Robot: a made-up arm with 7 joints.
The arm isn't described. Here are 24 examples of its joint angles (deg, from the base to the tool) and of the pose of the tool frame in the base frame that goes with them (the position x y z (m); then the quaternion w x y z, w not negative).
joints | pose
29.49 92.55 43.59 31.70 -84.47 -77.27 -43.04 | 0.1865 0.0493 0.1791 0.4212 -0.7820 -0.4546 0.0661
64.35 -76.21 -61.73 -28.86 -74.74 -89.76 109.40 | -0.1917 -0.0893 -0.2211 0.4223 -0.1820 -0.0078 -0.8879
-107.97 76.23 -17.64 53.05 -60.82 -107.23 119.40 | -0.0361 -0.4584 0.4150 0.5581 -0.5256 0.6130 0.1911
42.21 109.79 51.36 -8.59 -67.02 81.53 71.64 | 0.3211 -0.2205 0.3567 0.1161 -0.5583 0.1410 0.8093
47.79 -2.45 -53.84 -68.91 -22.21 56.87 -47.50 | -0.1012 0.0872 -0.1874 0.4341 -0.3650 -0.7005 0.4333
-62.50 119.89 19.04 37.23 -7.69 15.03 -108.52 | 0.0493 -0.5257 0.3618 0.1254 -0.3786 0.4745 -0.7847
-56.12 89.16 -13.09 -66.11 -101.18 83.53 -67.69 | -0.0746 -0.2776 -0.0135 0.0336 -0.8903 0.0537 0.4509
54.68 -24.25 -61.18 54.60 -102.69 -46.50 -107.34 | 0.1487 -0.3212 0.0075 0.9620 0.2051 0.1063 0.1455
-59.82 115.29 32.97 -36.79 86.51 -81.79 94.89 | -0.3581 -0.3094 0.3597 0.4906 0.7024 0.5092 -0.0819
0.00 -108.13 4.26 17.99 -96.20 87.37 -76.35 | 0.1364 -0.1329 -0.0554 0.4195 -0.8461 -0.2357 -0.2294
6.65 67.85 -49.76 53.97 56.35 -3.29 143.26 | 0.0281 0.3399 0.3863 0.1587 0.6299 0.0562 -0.7582
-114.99 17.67 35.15 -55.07 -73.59 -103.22 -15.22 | -0.1585 -0.3551 0.2454 0.2614 -0.0351 -0.3784 -0.8873
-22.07 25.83 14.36 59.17 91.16 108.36 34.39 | -0.3650 -0.0736 0.2094 0.3532 0.6812 0.0735 0.6370
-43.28 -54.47 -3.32 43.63 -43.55 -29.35 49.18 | 0.2593 0.1448 -0.0888 0.4563 0.4801 0.1311 -0.7376
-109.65 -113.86 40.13 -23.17 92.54 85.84 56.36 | 0.1439 -0.0721 -0.3564 0.7727 -0.0985 -0.1999 0.5944
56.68 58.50 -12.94 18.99 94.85 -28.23 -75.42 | 0.0394 0.1666 -0.1713 0.4286 -0.2808 0.7651 0.3900
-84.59 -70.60 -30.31 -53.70 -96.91 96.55 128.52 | -0.2496 -0.0817 -0.0224 0.6858 -0.6158 -0.1940 -0.3360
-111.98 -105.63 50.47 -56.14 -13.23 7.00 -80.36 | 0.1325 0.2508 0.1452 0.8348 -0.3491 -0.2413 0.3506
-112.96 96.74 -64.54 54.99 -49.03 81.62 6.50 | 0.2132 -0.4568 0.0860 0.1844 -0.8558 -0.4616 0.1432
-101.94 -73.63 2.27 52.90 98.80 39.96 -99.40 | -0.1371 0.2028 -0.2062 0.0593 -0.7661 0.1055 0.6312
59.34 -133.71 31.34 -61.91 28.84 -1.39 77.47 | -0.3471 -0.5492 0.3651 0.5730 -0.8109 0.1106 0.0439
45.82 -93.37 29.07 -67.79 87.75 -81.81 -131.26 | -0.0788 -0.6440 0.1421 0.4857 0.2903 -0.7159 0.4091
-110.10 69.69 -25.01 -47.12 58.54 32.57 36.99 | -0.2935 -0.4291 0.3495 0.1565 -0.8872 0.4293 0.0644
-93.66 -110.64 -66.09 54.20 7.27 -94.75 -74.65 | 0.4254 0.0658 -0.1002 0.8787 0.1404 0.4107 0.1989
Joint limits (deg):
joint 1: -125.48..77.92
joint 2: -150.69..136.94
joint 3: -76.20..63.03
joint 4: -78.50..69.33
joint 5: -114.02..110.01
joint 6: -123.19..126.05
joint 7: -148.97..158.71
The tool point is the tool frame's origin. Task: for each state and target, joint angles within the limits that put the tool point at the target. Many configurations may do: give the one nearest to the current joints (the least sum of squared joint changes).
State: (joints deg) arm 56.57 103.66 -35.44 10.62 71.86 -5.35 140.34
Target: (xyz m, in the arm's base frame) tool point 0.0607 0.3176 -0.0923
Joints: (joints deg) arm 57.50 83.75 -19.82 19.51 102.28 -6.42 133.91
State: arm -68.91 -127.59 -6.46 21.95 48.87 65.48 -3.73
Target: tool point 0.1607 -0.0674 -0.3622
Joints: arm -92.35 -122.10 2.98 23.06 72.40 69.79 -11.83
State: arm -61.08 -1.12 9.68 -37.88 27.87 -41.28 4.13
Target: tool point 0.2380 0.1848 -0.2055
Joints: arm -56.87 -53.43 -14.17 -48.55 56.74 -44.78 22.78
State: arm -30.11 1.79 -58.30 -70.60 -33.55 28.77 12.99
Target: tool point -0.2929 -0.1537 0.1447
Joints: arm -61.65 23.03 -47.57 -65.11 -63.86 27.34 12.41
